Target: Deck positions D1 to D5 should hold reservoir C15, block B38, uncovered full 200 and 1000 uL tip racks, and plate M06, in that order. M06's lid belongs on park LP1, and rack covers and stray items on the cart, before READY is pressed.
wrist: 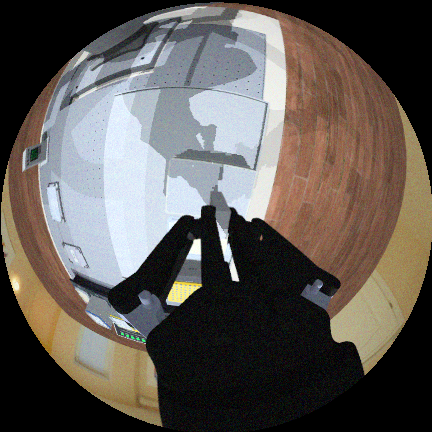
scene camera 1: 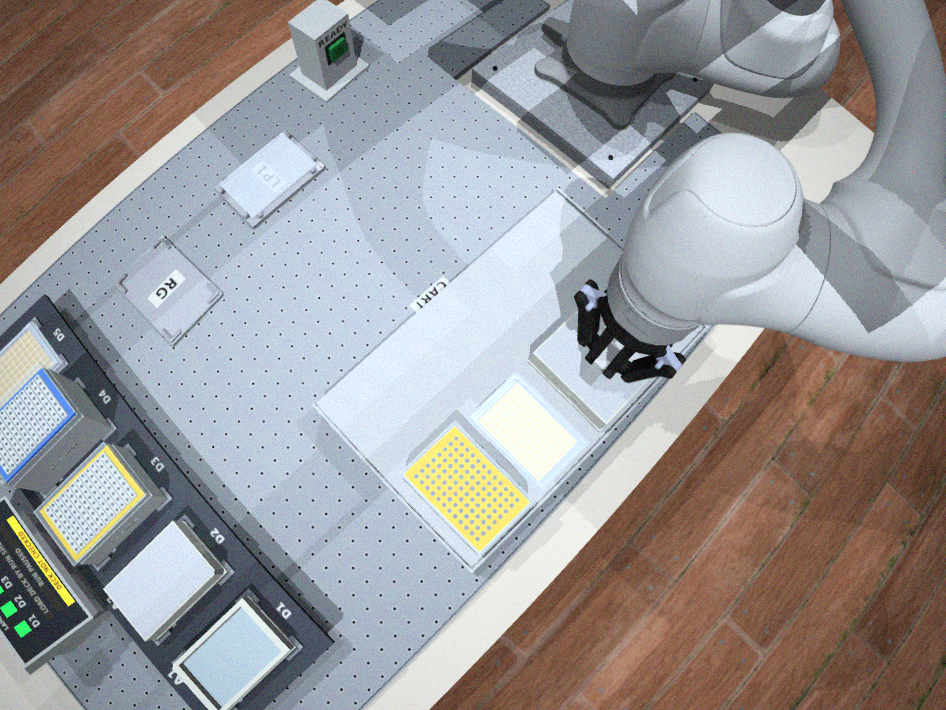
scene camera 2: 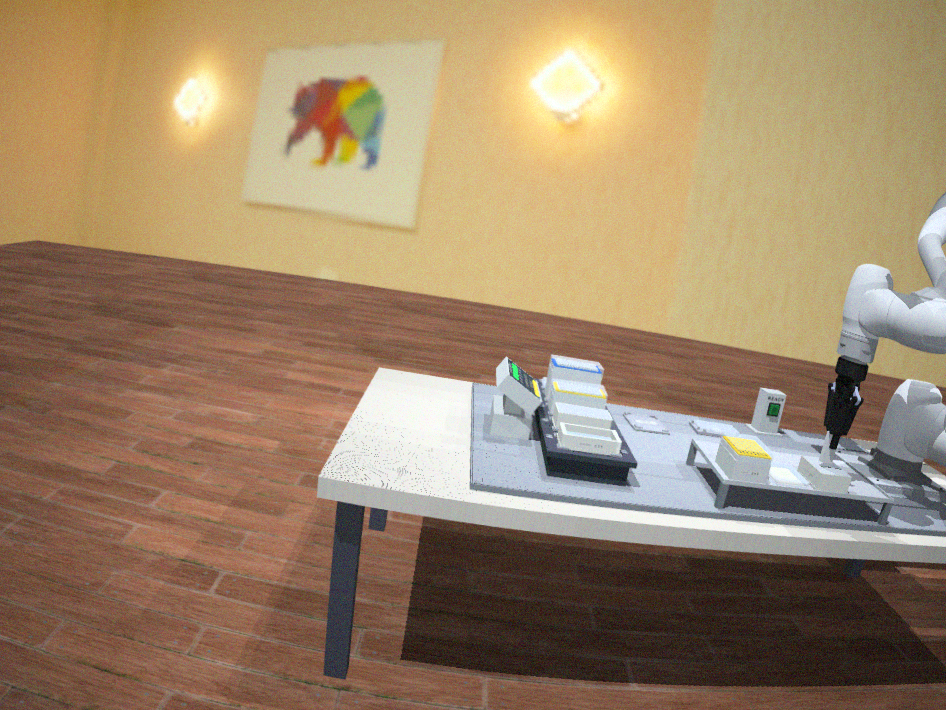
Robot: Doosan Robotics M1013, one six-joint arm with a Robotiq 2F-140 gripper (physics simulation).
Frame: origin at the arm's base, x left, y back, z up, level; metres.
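Seen in the pictures: gripper, fingertip midpoint: point(wrist: 214, 201) point(scene camera 1: 593, 373) point(scene camera 2: 825, 461); arm's base at its link origin: point(scene camera 1: 606, 71) point(scene camera 2: 893, 471).
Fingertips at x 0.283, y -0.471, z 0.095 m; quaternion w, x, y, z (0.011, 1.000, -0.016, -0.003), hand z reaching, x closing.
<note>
Offsets run from my fingertips to a thing's top centre. "spot": to the spot under its first point.
My gripper point(scene camera 1: 603, 365) point(scene camera 2: 833, 444) point(wrist: 214, 201) is shut and empty, low over a grey-white box @[dz -0.011, dx -0.007, dy +0.011 m] point(scene camera 1: 559, 357) point(scene camera 2: 825, 473) point(wrist: 187, 185) on the cart; contact is unclear. In scene camera 1, a pale blue-topped reservoir @[dz -0.024, dx -0.111, dy -0.541 m] point(scene camera 1: 236, 649) is at D1, a white block @[dz -0.013, dx -0.235, dy -0.531 m] point(scene camera 1: 164, 577) at D2, an uncovered yellow-rimmed tip rack @[dz +0.017, dx -0.358, dy -0.520 m] point(scene camera 1: 95, 500) at D3, an uncovered blue-rimmed rack @[dz +0.049, dx -0.482, dy -0.508 m] point(scene camera 1: 34, 424) at D4 and a cream plate @[dz -0.041, dx -0.606, dy -0.497 m] point(scene camera 1: 26, 359) at D5, partly hidden. LP1 @[dz -0.095, dx -0.560, dy -0.032 m] point(scene camera 1: 271, 179) seems to bear a translucent lid over its faint label. The green READY button @[dz -0.018, dx -0.609, dy +0.177 m] point(scene camera 1: 336, 49) point(scene camera 2: 774, 410) point(wrist: 34, 153) is on its post.
The cart @[dz -0.047, dx -0.080, dy -0.036 m] point(scene camera 1: 435, 343) also holds a yellow-topped box with holes @[dz +0.017, dx -0.029, dy -0.204 m] point(scene camera 1: 466, 489) point(scene camera 2: 745, 450) and a flat cream piece with a pale blue edge @[dz -0.037, dx -0.018, dy -0.096 m] point(scene camera 1: 528, 429). The RG nest @[dz -0.099, dx -0.549, dy -0.261 m] point(scene camera 1: 194, 294) stands near LP1. The status panel @[spot: dz -0.003, dx -0.335, dy -0.634 m] point(scene camera 1: 49, 584) reads DECK NOT CHECKED and shows green lights.
</note>
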